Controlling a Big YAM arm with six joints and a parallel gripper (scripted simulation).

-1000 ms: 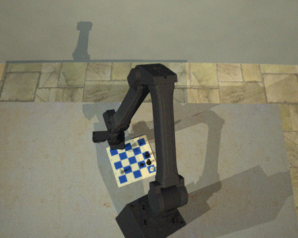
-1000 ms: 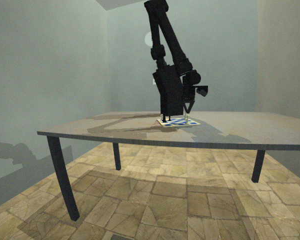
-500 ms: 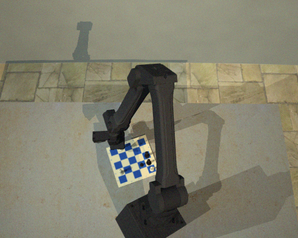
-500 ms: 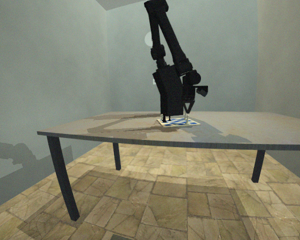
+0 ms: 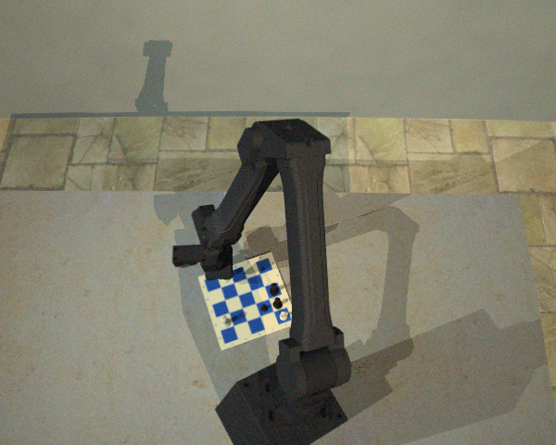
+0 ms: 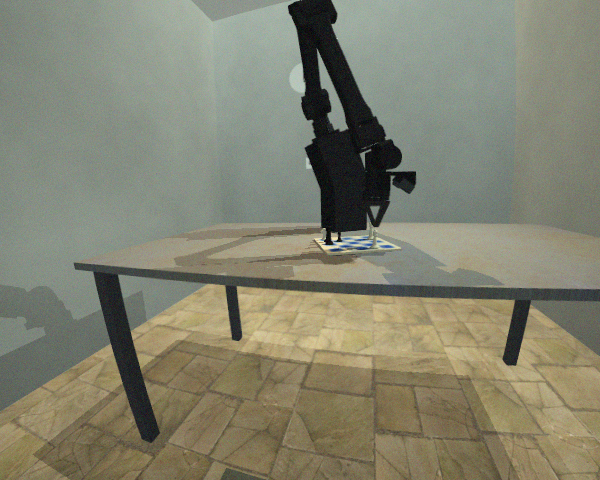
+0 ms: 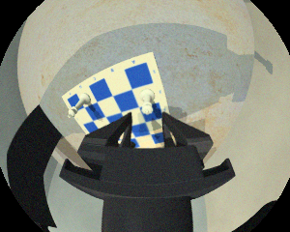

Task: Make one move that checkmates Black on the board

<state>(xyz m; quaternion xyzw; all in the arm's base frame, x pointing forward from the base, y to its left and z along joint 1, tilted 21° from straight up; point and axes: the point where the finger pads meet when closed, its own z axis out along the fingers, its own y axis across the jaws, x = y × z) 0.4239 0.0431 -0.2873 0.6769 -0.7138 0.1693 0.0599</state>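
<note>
Now: hand 70 mm past the chessboard, 50 mm to the left of it and 70 mm above it.
</note>
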